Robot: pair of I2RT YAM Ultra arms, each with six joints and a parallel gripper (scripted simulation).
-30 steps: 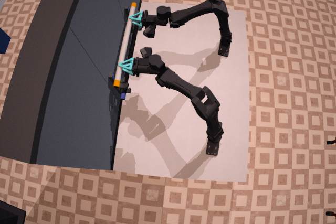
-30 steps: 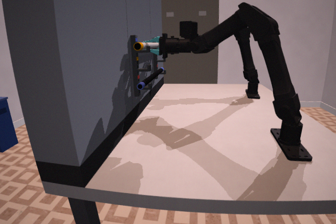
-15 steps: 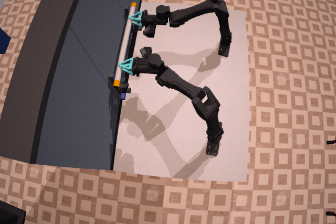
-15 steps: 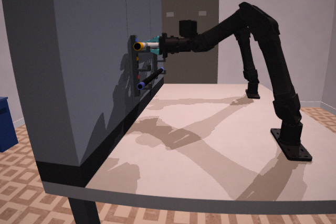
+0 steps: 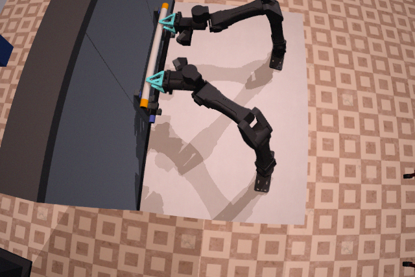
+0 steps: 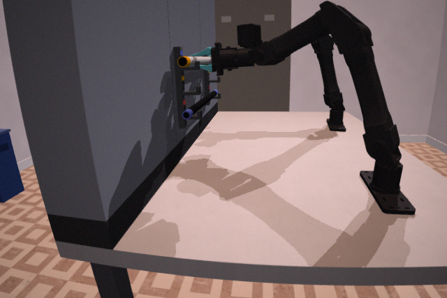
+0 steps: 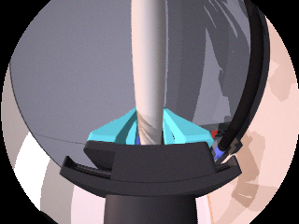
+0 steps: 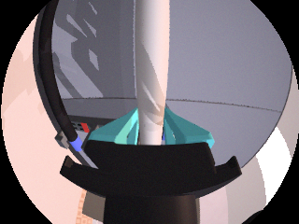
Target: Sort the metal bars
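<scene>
Now: left hand 140 mm to the left of the pale metal bar and 20 mm short of it. From my left hand the other things lie so: dark metal bar: 150 mm below, 130 mm to the right, 10 mm ahead; tall grey wall panel: 120 mm above, 110 mm ahead, 80 mm to the right.
The pale metal bar is 140 mm to the left of my right hand and 10 mm behind it. Also, from my right hand: dark metal bar (160 mm to the left, 150 mm below, 20 mm behind); tall grey wall panel (210 mm to the left, 120 mm above, 80 mm ahead).
</scene>
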